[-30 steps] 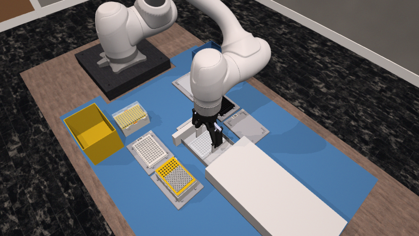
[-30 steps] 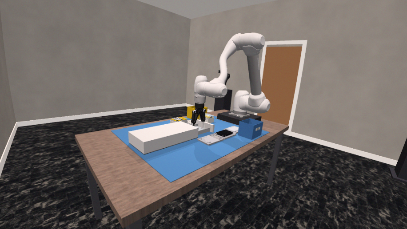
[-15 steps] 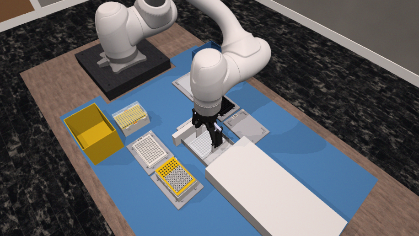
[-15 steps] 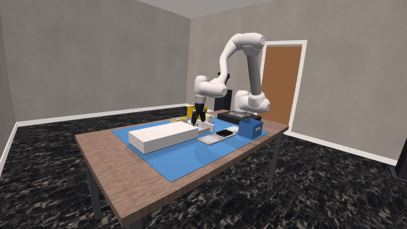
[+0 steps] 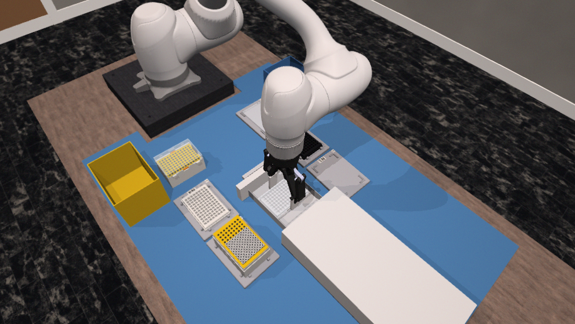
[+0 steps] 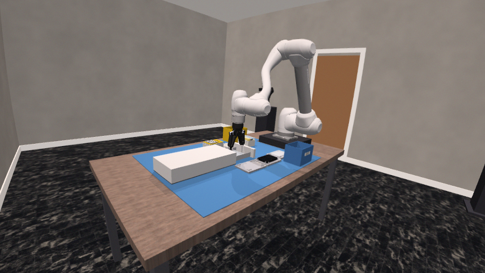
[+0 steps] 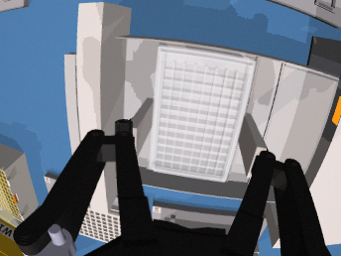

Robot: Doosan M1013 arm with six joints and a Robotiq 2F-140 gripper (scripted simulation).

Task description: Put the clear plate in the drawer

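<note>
My gripper is now 2 cm above the clear plate. The rest, counted from my hand: cooler CD: 17 cm ahead, 1 cm to the left, 1 cm below; work nest N1: 4 cm ahead, 19 cm to the left, 4 cm below; drawer: 4 cm ahead, 2 cm below.
</note>
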